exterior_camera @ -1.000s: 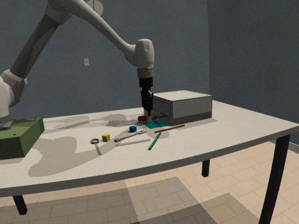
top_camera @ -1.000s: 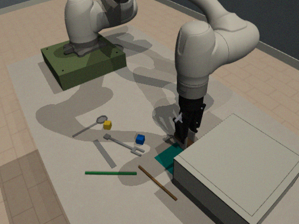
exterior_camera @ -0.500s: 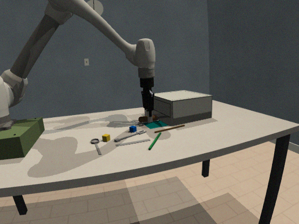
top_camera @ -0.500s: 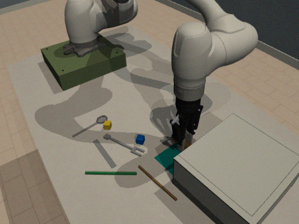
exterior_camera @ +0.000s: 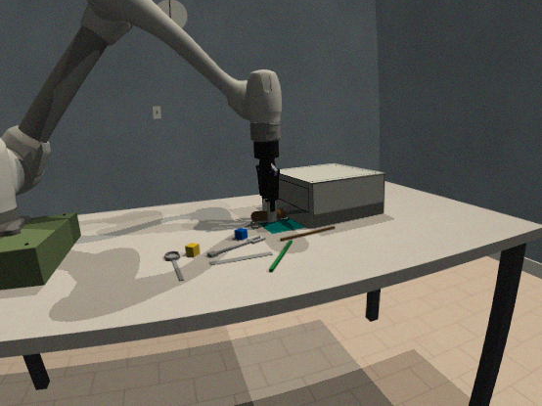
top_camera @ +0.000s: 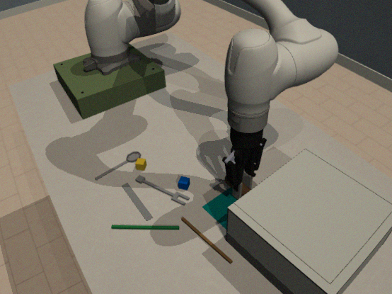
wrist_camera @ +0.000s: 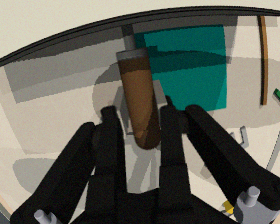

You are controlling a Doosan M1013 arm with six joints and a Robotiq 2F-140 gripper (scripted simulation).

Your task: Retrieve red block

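Right now the teal square is 10 mm ahead of my hand, 60 mm to the right of it and 40 mm below it. From my hand the other things lie so: blue cube 140 mm behind, 80 mm to the right, 30 mm below; then red block 200 mm ahead, 60 mm to the right, 20 mm below; then brown stick 30 mm ahead, 170 mm to the right, 30 mm below.
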